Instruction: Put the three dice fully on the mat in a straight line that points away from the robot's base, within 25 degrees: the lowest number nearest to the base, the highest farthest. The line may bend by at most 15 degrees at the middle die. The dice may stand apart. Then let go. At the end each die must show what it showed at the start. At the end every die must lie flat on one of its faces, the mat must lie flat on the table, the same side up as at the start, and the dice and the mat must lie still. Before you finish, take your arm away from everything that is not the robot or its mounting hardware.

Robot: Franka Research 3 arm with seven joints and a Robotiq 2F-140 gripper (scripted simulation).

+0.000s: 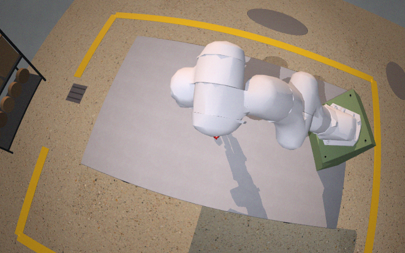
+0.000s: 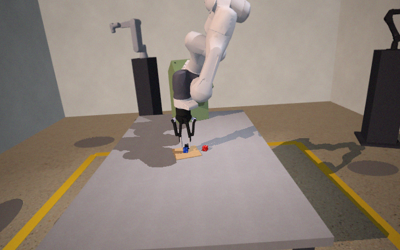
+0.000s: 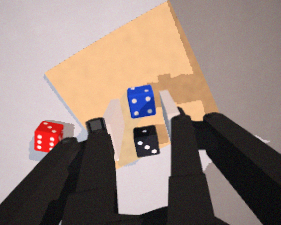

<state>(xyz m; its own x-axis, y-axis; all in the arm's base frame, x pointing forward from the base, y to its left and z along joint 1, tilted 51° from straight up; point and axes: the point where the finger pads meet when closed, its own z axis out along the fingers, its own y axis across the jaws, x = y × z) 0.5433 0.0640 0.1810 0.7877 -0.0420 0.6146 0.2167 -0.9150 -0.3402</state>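
Right now the blue die is 50 mm below my hand. The rest, counted from my hand: red die (90 mm to the left, 60 mm behind, 50 mm below); tan mat (70 mm below); black die (50 mm below, 50 mm behind, 20 mm to the right).
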